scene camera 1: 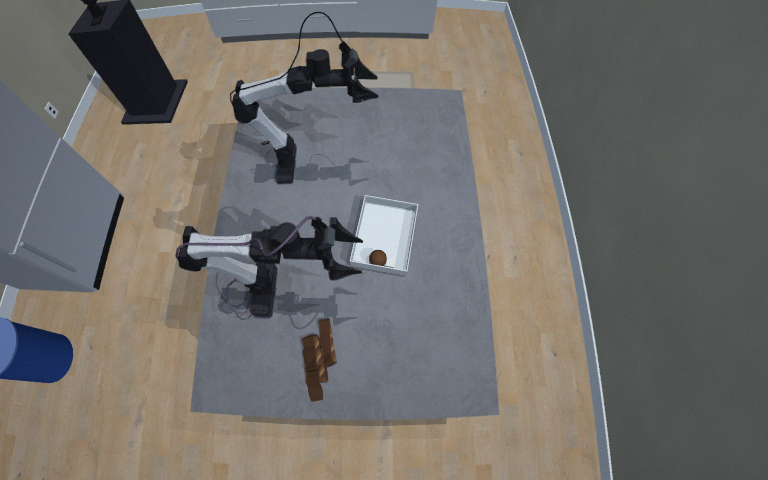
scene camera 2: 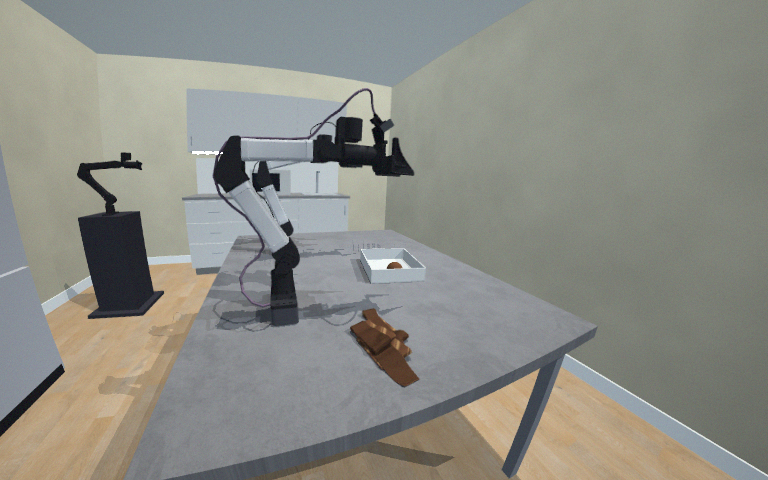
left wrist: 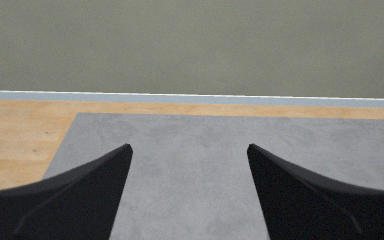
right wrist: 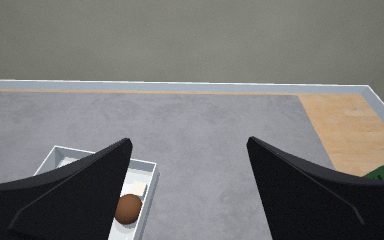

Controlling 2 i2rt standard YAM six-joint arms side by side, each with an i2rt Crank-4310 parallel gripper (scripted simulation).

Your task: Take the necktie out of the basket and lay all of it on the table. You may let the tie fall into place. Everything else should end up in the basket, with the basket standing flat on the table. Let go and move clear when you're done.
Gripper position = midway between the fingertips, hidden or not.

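White basket (scene camera 1: 388, 225), (scene camera 2: 375, 261). Brown necktie (scene camera 1: 319, 353), (scene camera 2: 385, 345). My left gripper (scene camera 1: 377, 86), (left wrist: 190, 146). My right gripper (scene camera 2: 406, 174).
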